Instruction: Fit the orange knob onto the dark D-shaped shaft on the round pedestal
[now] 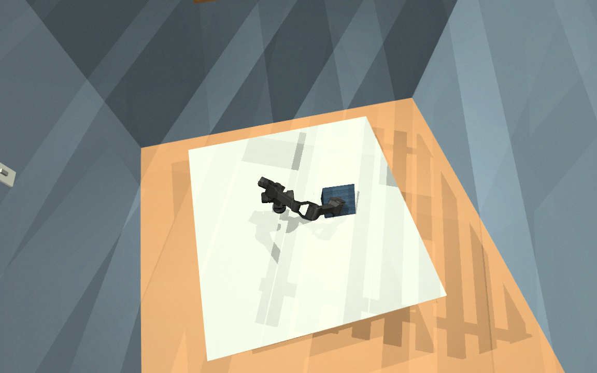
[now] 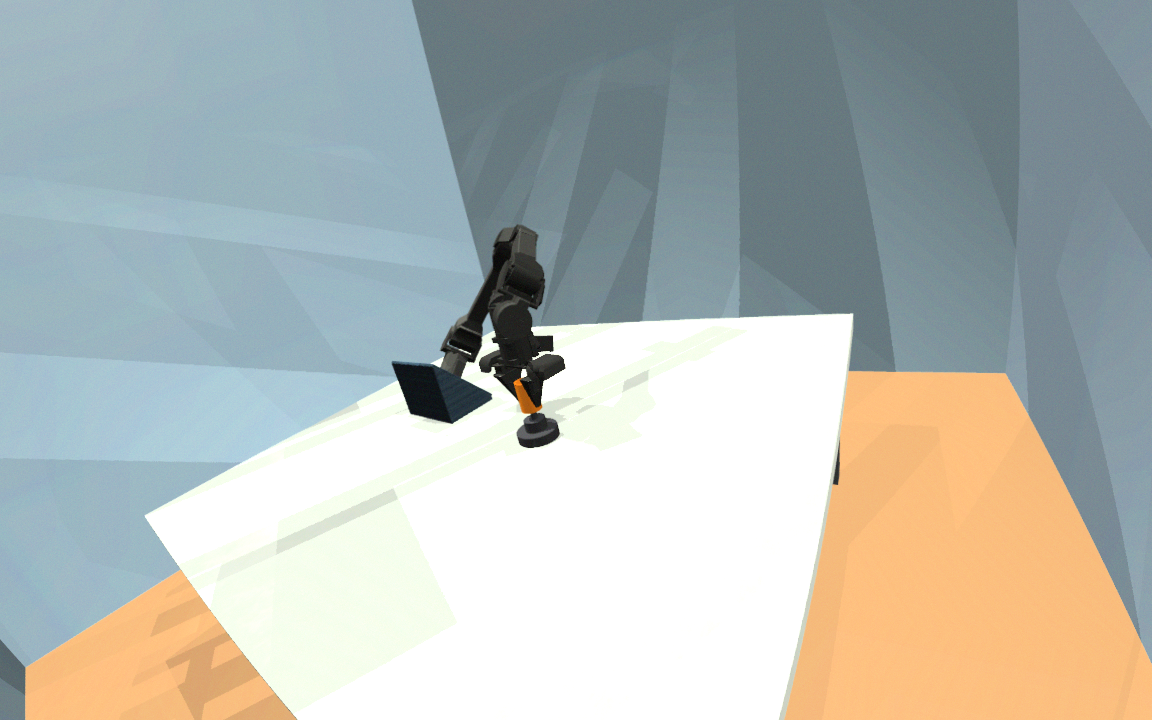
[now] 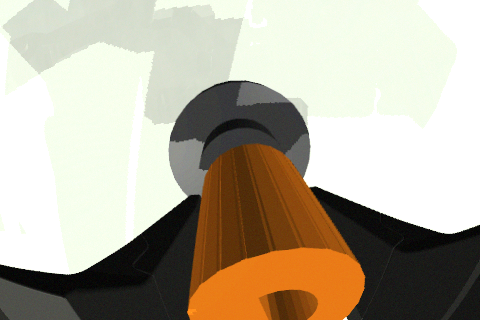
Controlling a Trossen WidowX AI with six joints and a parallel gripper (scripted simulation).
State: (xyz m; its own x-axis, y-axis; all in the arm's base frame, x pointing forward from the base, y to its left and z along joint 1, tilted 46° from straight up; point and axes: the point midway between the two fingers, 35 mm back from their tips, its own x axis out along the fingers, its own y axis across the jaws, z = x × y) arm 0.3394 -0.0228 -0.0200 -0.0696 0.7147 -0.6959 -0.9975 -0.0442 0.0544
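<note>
Now: gripper tip 2 cm below the orange knob. From my gripper tip the other things lie so: round pedestal (4 cm below).
</note>
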